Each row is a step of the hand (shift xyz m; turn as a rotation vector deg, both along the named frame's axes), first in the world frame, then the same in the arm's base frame.
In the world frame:
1: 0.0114 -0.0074 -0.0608 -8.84 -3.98 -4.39
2: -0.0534 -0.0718 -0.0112 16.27 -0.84 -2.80
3: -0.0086 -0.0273 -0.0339 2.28 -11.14 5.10
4: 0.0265 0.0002 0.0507 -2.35 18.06 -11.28
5: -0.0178 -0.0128 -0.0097 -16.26 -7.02 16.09
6: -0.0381 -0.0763 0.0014 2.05 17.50 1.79
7: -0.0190 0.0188 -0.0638 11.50 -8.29 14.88
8: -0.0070 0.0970 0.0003 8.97 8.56 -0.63
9: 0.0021 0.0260 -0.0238 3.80 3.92 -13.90
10: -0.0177 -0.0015 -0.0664 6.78 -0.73 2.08
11: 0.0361 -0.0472 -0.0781 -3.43 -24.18 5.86
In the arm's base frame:
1: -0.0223 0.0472 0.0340 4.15 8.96 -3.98
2: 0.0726 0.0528 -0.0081 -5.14 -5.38 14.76
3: 0.0119 0.0393 0.0169 11.07 -2.68 5.06
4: 0.0133 -0.0555 0.0040 -19.59 6.22 -6.04
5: 0.0121 0.0199 -0.0056 17.46 -3.87 -15.90
6: 0.0773 0.0359 0.0021 -14.93 -6.75 -6.73
7: -0.0373 0.0582 -0.0017 10.03 -16.07 7.97
8: -0.0814 -0.0204 -0.0491 -10.23 -5.92 3.80
9: -0.0329 0.0126 -0.0015 -10.27 8.86 6.25
10: -0.0213 0.0647 0.0093 -0.46 -4.87 5.18
11: -0.0023 0.0594 0.0781 24.27 2.63 5.90

